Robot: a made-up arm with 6 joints. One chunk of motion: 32 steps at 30 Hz.
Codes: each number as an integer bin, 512 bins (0 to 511) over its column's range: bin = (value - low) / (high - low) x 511, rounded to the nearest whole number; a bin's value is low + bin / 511 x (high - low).
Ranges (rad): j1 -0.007..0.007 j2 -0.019..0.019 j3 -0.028..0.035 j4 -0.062..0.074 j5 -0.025..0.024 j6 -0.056..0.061
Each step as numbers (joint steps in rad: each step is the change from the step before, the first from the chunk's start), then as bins.
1 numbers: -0.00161 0.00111 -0.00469 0.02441 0.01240 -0.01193
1 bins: 197 270 189 325 390 192
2 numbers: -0.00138 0.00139 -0.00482 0.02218 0.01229 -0.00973
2 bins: 205 274 188 316 389 202
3 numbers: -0.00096 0.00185 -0.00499 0.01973 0.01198 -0.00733
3 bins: 220 280 187 307 386 213
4 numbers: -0.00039 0.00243 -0.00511 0.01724 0.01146 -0.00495
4 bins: 241 288 186 298 380 223
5 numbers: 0.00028 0.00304 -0.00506 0.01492 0.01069 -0.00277
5 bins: 266 296 186 289 372 232
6 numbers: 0.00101 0.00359 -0.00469 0.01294 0.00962 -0.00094
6 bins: 292 304 189 282 361 240
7 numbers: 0.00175 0.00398 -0.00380 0.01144 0.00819 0.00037
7 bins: 319 309 196 276 346 246
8 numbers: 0.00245 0.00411 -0.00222 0.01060 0.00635 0.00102
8 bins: 345 311 209 273 327 249
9 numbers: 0.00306 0.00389 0.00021 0.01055 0.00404 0.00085
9 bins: 367 308 229 273 303 248
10 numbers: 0.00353 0.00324 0.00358 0.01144 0.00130 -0.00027
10 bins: 384 299 256 276 274 243
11 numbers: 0.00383 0.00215 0.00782 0.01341 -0.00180 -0.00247
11 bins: 395 284 291 283 242 234
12 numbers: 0.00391 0.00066 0.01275 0.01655 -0.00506 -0.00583
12 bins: 398 264 331 295 208 219
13 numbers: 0.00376 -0.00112 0.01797 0.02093 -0.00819 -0.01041
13 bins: 393 240 373 312 175 199
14 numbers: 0.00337 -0.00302 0.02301 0.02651 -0.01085 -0.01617
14 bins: 379 215 414 333 148 174
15 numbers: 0.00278 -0.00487 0.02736 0.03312 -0.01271 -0.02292
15 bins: 357 190 449 357 128 144
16 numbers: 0.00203 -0.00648 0.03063 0.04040 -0.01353 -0.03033
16 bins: 330 168 476 385 120 112
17 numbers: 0.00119 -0.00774 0.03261 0.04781 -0.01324 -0.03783
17 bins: 299 151 492 413 123 79
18 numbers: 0.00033 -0.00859 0.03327 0.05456 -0.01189 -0.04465
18 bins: 268 140 497 438 137 50
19 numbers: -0.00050 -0.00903 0.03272 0.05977 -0.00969 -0.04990
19 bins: 237 134 493 458 160 27
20 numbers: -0.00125 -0.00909 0.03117 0.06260 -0.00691 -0.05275
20 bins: 210 133 480 468 189 14
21 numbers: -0.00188 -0.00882 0.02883 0.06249 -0.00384 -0.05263
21 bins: 187 137 461 468 221 15
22 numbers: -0.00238 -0.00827 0.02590 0.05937 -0.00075 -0.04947
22 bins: 169 144 437 456 253 29
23 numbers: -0.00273 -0.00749 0.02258 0.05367 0.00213 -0.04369
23 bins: 156 155 410 435 283 54
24 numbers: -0.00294 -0.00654 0.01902 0.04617 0.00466 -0.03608
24 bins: 148 168 381 406 309 87
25 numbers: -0.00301 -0.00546 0.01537 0.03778 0.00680 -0.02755
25 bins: 146 182 352 375 332 124
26 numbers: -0.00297 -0.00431 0.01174 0.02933 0.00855 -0.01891
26 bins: 147 198 322 343 350 162
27 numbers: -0.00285 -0.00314 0.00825 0.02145 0.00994 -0.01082
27 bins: 151 213 294 314 364 197
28 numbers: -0.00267 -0.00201 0.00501 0.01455 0.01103 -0.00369
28 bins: 158 228 268 288 376 228
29 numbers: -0.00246 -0.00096 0.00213 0.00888 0.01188 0.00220
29 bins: 166 243 244 266 385 254
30 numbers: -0.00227 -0.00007 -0.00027 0.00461 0.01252 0.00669
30 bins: 173 255 225 250 391 274
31 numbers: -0.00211 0.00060 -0.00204 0.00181 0.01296 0.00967
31 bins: 178 264 211 240 396 287
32 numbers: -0.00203 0.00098 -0.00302 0.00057 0.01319 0.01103
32 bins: 181 269 203 235 398 293
